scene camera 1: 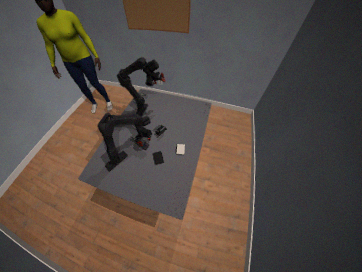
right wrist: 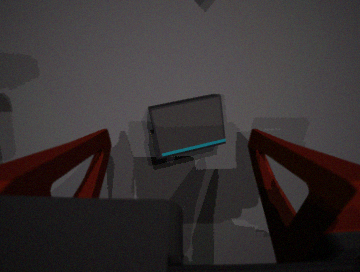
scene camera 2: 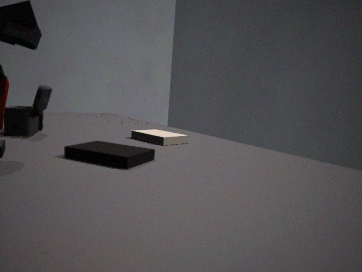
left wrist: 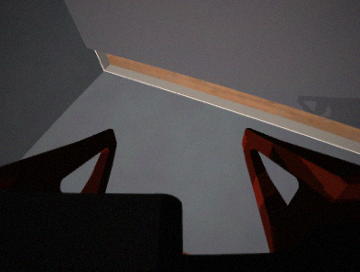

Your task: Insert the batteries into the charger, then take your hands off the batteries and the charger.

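Note:
A grey battery-like block with a teal stripe along one edge lies on the table, slightly turned, in the right wrist view. My right gripper is open and empty above it; the block shows between the fingertips, apart from both. A dark device, probably the charger, stands up and to the right of my right gripper in scene camera 1. A tilted dark piece rises from it; whether that is a battery I cannot tell. My left gripper is open and empty, raised far from these things.
A flat black box lies on the grey table. A flat white-topped box lies beyond it. A person stands beyond the table at the upper left in scene camera 1.

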